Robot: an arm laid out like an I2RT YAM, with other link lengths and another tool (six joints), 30 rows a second.
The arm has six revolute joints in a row. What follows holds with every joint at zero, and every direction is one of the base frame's. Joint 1 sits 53.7 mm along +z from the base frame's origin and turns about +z. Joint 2 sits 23.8 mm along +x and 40.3 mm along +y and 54.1 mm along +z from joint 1 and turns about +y. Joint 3 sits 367 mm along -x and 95.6 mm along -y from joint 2 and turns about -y. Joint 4 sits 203.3 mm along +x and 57.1 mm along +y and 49.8 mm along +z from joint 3 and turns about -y. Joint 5 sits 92.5 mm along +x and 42.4 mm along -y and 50.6 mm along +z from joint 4 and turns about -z. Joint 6 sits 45.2 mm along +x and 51.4 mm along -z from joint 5 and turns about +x. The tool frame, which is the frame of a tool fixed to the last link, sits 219 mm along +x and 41 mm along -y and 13 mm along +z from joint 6; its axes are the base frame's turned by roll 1.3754, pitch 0.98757 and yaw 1.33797 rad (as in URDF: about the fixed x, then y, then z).
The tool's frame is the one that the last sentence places.
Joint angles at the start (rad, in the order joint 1, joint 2, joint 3, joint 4, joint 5, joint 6): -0.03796, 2.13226, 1.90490, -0.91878, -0.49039, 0.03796
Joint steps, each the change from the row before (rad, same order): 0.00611, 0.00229, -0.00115, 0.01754, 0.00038, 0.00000; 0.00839, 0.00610, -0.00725, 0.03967, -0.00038, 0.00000; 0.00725, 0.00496, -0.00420, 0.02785, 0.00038, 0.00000; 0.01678, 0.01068, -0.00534, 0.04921, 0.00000, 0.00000; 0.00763, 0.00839, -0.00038, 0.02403, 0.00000, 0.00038; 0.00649, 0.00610, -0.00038, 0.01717, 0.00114, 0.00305
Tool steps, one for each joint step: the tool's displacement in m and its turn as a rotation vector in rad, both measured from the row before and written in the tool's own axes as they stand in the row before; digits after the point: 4 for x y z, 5 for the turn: -0.0021, 0.0048, 0.0029, -0.00881, -0.00682, -0.01050; -0.0048, 0.0072, 0.0064, -0.01687, -0.01382, -0.01705; -0.0031, 0.0055, 0.0050, -0.01186, -0.00936, -0.01309; -0.0040, 0.0116, 0.0102, -0.02286, -0.01374, -0.02592; -0.0023, 0.0050, 0.0060, -0.01059, -0.00631, -0.01138; -0.0012, 0.0036, 0.0046, -0.00653, -0.00433, -0.00612
